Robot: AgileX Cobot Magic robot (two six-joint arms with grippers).
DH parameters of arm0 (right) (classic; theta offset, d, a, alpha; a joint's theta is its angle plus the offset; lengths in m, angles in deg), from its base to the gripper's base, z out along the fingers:
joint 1: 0 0.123 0 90
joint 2: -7.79 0 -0.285 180
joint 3: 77.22 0 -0.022 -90
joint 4: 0 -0.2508 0 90
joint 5: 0 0 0.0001 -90
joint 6: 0 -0.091 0 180
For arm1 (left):
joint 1: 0 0.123 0 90
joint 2: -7.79 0 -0.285 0
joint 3: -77.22 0 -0.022 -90
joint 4: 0 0.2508 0 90
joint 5: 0 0 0.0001 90
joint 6: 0 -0.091 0 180
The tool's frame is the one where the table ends.
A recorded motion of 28 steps. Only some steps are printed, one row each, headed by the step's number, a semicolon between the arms.
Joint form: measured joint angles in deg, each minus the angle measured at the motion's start. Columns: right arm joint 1, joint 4, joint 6, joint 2, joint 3, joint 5; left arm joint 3, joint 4, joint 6, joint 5, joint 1, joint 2.
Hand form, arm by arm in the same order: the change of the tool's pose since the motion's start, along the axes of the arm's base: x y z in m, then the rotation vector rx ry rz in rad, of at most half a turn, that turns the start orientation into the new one. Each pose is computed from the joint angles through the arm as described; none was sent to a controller.
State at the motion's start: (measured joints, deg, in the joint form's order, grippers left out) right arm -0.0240 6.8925 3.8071 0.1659 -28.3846 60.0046; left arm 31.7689 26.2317 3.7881 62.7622 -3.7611 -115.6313
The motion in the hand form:
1: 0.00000 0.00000 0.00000 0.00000 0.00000 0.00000; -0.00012 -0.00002 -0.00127 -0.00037 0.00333 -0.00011
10: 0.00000 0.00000 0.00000 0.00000 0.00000 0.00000; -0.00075 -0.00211 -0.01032 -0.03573 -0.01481 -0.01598
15: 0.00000 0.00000 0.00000 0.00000 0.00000 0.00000; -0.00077 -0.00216 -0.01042 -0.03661 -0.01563 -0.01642
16: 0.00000 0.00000 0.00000 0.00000 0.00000 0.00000; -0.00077 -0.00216 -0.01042 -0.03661 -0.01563 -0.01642
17: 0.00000 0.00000 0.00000 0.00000 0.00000 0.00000; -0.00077 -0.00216 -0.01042 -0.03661 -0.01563 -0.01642
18: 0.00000 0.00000 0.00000 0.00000 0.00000 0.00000; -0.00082 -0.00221 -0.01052 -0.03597 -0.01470 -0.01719
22: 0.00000 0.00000 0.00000 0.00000 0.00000 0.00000; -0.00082 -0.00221 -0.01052 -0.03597 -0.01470 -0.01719
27: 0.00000 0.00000 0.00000 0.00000 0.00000 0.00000; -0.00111 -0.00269 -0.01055 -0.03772 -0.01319 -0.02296
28: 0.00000 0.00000 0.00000 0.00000 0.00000 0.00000; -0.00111 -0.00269 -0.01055 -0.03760 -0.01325 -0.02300
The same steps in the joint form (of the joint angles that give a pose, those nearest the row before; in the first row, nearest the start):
1: 0.00 0.00 0.00 0.00 0.00 0.00; 0.00 0.00 0.00 0.08 0.00 -0.26
10: 0.00 0.00 0.00 0.00 0.00 0.00; 0.03 0.58 0.00 4.73 0.00 -3.28
15: 0.00 0.00 0.00 0.00 0.00 0.00; 0.03 0.59 0.00 4.84 0.00 -3.33
16: 0.00 0.00 0.00 0.00 0.00 0.00; 0.03 0.59 0.00 4.84 0.00 -3.33
17: 0.00 0.00 0.00 0.00 0.00 0.00; 0.03 0.59 0.00 4.84 0.00 -3.33
18: 0.00 0.00 0.00 0.00 0.00 0.00; 0.03 0.64 0.00 4.78 0.00 -3.33
22: 0.00 0.00 0.00 0.00 0.00 0.00; 0.03 0.64 0.00 4.78 0.00 -3.33
27: 0.00 0.00 0.00 0.00 0.00 0.00; 0.03 1.03 0.18 4.78 0.00 -3.33
28: 0.00 0.00 0.00 0.00 0.00 0.00; 0.03 1.03 0.17 4.78 0.00 -3.33

